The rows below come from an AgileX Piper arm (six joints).
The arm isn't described. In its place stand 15 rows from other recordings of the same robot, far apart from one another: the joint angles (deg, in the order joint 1, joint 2, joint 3, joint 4, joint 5, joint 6), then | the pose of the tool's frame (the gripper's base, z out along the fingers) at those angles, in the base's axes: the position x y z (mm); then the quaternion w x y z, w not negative.
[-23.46 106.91 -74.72 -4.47 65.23 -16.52] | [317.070 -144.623 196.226 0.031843 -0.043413 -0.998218 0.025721]
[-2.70 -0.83 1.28 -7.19 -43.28 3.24] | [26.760 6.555 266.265 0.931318 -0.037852 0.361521 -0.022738]
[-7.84 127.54 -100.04 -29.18 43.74 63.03] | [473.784 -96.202 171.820 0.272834 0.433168 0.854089 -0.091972]
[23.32 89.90 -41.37 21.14 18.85 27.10] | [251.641 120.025 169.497 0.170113 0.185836 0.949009 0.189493]
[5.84 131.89 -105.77 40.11 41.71 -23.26] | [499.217 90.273 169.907 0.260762 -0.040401 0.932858 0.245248]
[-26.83 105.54 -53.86 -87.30 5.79 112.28] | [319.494 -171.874 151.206 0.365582 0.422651 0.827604 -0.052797]
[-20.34 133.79 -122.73 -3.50 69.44 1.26] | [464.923 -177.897 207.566 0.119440 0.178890 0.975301 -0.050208]
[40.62 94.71 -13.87 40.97 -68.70 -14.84] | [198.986 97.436 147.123 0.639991 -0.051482 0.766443 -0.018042]
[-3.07 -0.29 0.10 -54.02 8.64 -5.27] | [54.795 -14.017 204.882 0.583102 -0.292543 0.643181 -0.400910]
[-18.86 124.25 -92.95 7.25 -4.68 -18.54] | [482.274 -165.733 209.703 0.541169 0.057330 0.825384 -0.150298]
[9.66 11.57 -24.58 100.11 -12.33 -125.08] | [50.880 -10.745 340.129 0.777944 -0.096794 0.597879 -0.167257]
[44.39 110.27 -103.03 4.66 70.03 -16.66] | [290.408 294.013 300.288 0.139903 -0.494688 0.854396 0.075623]
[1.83 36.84 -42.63 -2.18 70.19 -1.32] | [85.716 -0.520 313.482 0.263877 -0.028003 0.963986 -0.017790]
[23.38 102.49 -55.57 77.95 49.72 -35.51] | [279.748 194.909 189.096 0.038990 -0.022051 0.880197 0.472489]
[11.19 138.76 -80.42 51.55 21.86 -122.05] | [425.178 111.160 11.759 0.240794 -0.669148 0.702588 0.025110]
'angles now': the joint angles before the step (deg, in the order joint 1, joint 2, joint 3, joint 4, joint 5, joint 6). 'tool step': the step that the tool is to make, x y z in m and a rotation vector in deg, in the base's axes. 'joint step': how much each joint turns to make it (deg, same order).
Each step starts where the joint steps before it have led.
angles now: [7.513, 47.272, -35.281, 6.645, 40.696, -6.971]
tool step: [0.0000, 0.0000, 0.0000, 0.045, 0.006, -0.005]
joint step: [-0.031, 0.000, 0.001, 0.078, 0.003, -0.048]
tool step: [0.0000, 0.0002, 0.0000, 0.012, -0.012, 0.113]
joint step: [0.042, 0.006, 0.001, 0.087, -0.013, -0.112]
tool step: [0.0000, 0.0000, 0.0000, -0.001, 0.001, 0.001]
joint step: [0.000, 0.000, 0.000, 0.000, 0.001, -0.001]
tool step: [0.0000, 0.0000, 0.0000, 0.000, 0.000, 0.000]
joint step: [0.000, 0.000, 0.000, 0.000, 0.000, 0.000]
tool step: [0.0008, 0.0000, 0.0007, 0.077, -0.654, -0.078]
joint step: [-0.006, 0.005, 0.000, 0.008, -0.667, -0.011]
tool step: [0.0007, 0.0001, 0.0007, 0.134, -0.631, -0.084]
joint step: [0.027, -0.010, 0.005, 0.030, -0.646, 0.043]
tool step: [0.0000, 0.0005, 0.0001, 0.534, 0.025, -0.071]
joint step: [-0.022, 0.001, 0.003, 0.562, -0.047, -0.036]
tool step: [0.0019, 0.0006, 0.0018, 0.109, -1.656, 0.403]
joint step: [0.013, 0.039, -0.007, 0.594, -1.623, -0.959]
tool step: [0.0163, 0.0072, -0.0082, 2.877, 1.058, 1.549]
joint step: [-0.031, 4.699, -0.005, 6.553, -3.545, -4.761]
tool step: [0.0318, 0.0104, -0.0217, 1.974, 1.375, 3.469]
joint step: [-0.009, 9.719, -0.005, 12.402, -6.687, -13.171]
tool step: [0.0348, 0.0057, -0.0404, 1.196, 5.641, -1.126]
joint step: [0.006, 13.003, -0.365, 10.517, -6.166, -9.081]
